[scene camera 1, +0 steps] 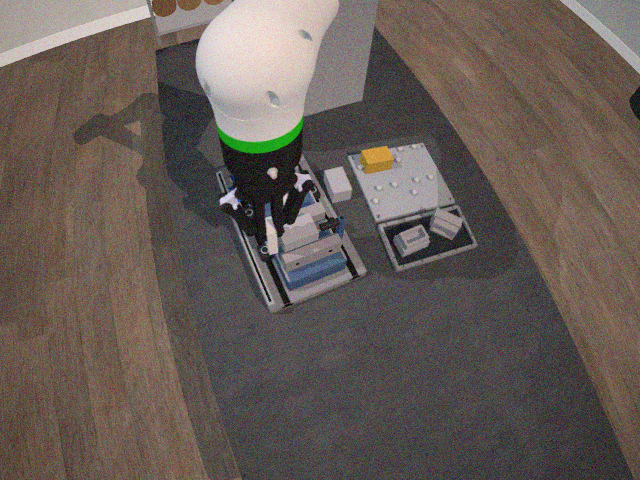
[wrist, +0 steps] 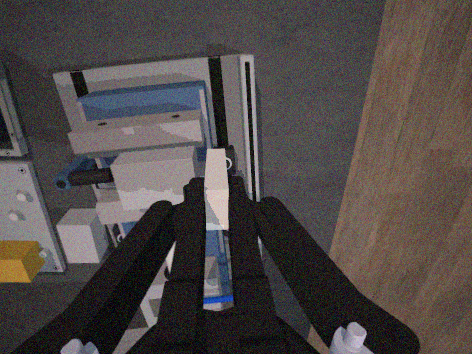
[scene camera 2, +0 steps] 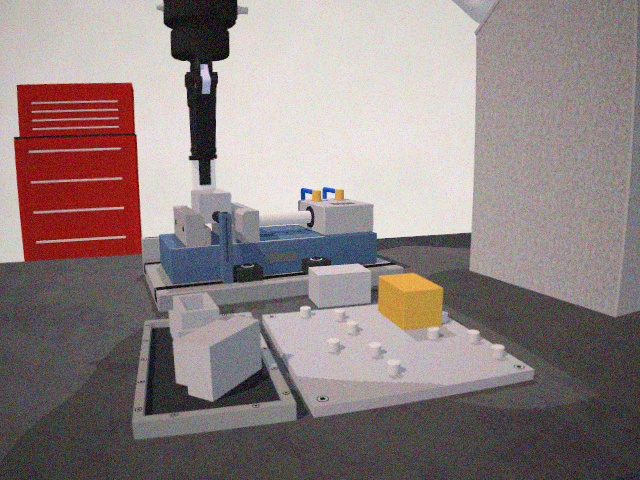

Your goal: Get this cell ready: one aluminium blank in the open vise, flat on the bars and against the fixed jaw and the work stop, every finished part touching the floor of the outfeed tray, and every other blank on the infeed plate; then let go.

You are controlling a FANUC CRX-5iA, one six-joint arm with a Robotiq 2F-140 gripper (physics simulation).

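Places are measured from the arm's base along level axes (x back, y right, z up), in centimetres.
Where they show: gripper, fingertip midpoint: (scene camera 1: pixel 271 246) (wrist: pixel 216 165).
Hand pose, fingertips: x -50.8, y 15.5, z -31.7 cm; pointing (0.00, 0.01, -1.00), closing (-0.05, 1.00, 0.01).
Observation:
Each offset is from my fingertips to the top centre of the thing. "*": to the spot under its first point.
A grey aluminium blank {dz +3.0, dx +0.5, dy -4.6 cm} (scene camera 1: pixel 299 229) (scene camera 2: pixel 210 204) (wrist: pixel 155 177) sits between the vise jaws, beside the fixed jaw (scene camera 1: pixel 312 254) (scene camera 2: pixel 192 228) (wrist: pixel 137 135) and at the tip of the work stop {dz +1.0, dx +1.2, dy -10.4 cm} (scene camera 1: pixel 328 224) (wrist: pixel 90 176). Its underside is hidden. My gripper (scene camera 1: pixel 271 235) (scene camera 2: pixel 204 173) (wrist: pixel 216 165) is shut and empty, pale pads together, near the blank's end away from the stop. Another pale blank {dz -5.0, dx +13.4, dy -16.5 cm} (scene camera 1: pixel 338 184) (scene camera 2: pixel 339 285) (wrist: pixel 82 236) stands off the infeed plate {dz -7.8, dx +12.5, dy -31.0 cm} (scene camera 1: pixel 398 198) (scene camera 2: pixel 336 372). In the outfeed tray (scene camera 1: pixel 436 257) (scene camera 2: pixel 217 426) are a pocketed part {dz -4.5, dx -2.6, dy -26.5 cm} (scene camera 1: pixel 412 240) (scene camera 2: pixel 193 316) and a tilted part {dz -4.1, dx -1.4, dy -34.6 cm} (scene camera 1: pixel 446 223) (scene camera 2: pixel 219 356).
A yellow block {dz -4.2, dx +17.2, dy -26.5 cm} (scene camera 1: pixel 376 159) (scene camera 2: pixel 410 301) (wrist: pixel 19 261) sits on the infeed plate among white pegs. The vise's cylinder housing {* dz -0.5, dx +16.6, dy -8.1 cm} (scene camera 2: pixel 343 217) has blue and yellow fittings on top. A red tool cabinet (scene camera 2: pixel 77 191) and a large grey pedestal (scene camera 2: pixel 547 155) stand farther back.

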